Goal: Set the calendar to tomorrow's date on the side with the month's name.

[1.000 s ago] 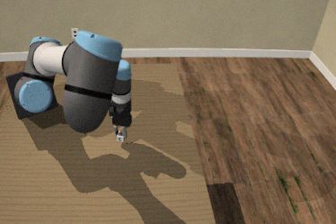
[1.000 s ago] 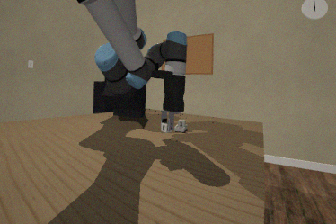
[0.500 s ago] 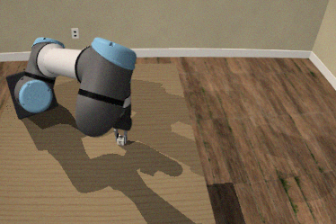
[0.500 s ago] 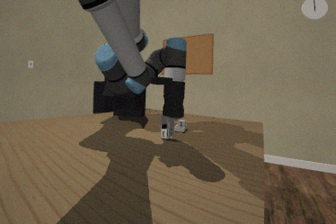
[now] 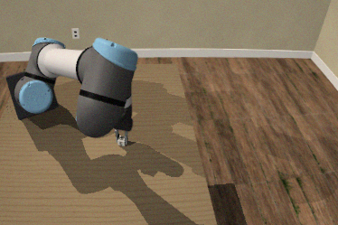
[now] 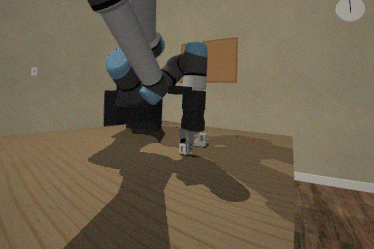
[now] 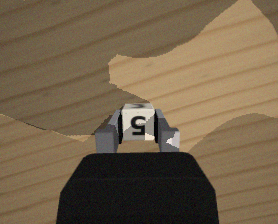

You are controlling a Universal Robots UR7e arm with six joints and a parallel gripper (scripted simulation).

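My gripper is now 10 mm above the white digit cube. The rest, counted from my hand: white tray 150 mm to the left, 20 mm below.
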